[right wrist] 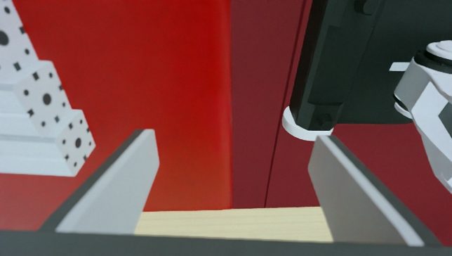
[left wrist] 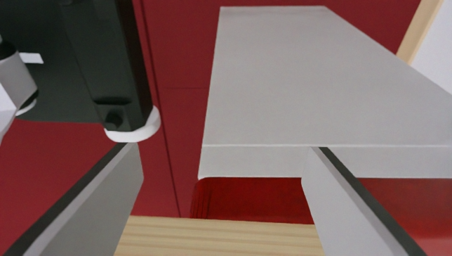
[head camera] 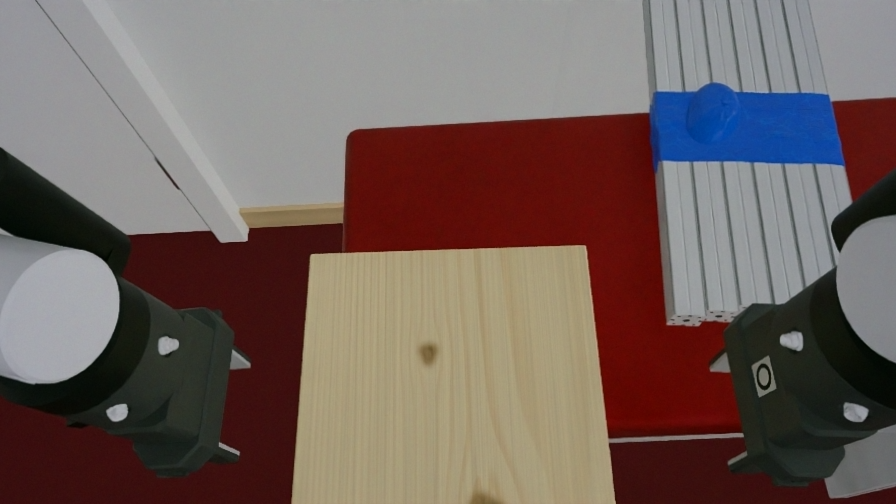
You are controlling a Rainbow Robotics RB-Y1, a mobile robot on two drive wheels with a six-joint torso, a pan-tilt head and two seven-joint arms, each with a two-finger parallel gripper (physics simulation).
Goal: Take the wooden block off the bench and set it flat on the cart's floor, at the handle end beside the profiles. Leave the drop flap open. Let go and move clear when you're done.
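Observation:
The wooden block (head camera: 451, 376) (left wrist: 220, 240) (right wrist: 230, 225) is a large pale square with dark knots, at lower centre in the head view over the red bench top (head camera: 501, 188) (left wrist: 250, 197) (right wrist: 190, 75). My left gripper (head camera: 236, 406) (left wrist: 222, 162) is open and empty, at the block's left with a gap between them. My right gripper (head camera: 726, 413) (right wrist: 233, 149) is open and empty, at the block's right, also apart from it. The grey profiles (head camera: 739, 219) (right wrist: 30, 120), bundled with blue tape (head camera: 789, 128), lie on the red top at the right. I cannot make out the cart or its flap.
A pale wall (head camera: 469, 56) stands behind the bench, with a white post (head camera: 169, 119) at the left. The left wrist view shows a grey panel (left wrist: 310, 80) beyond the fingers. Dark robot base parts (left wrist: 105, 60) (right wrist: 350, 65) show in the wrist views. A grey plate (head camera: 864, 473) shows at lower right.

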